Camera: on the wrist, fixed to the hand. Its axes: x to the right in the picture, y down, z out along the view.
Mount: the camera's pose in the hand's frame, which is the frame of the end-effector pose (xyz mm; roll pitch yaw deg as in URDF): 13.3 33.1 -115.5 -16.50 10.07 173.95
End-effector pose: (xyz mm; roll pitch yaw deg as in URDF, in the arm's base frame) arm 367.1 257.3 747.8 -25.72 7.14 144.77
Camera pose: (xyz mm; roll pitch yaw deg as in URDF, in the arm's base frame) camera 380.1 273.0 628.6 9.78 4.55 -36.24
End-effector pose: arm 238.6 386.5 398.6 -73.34 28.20 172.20
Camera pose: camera 271.1 484.2 335.2 53.98 -19.32 0.59
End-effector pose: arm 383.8 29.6 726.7 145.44 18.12 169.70
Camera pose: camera 329.7 0.5 830.8 -161.04 -29.82 -11.21
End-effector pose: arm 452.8 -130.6 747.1 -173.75 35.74 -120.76
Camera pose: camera 375.0 -172.4 829.6 151.36 -44.73 69.14
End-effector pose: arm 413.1 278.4 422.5 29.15 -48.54 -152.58
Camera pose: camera 388.1 169.5 376.4 -58.43 53.26 10.33
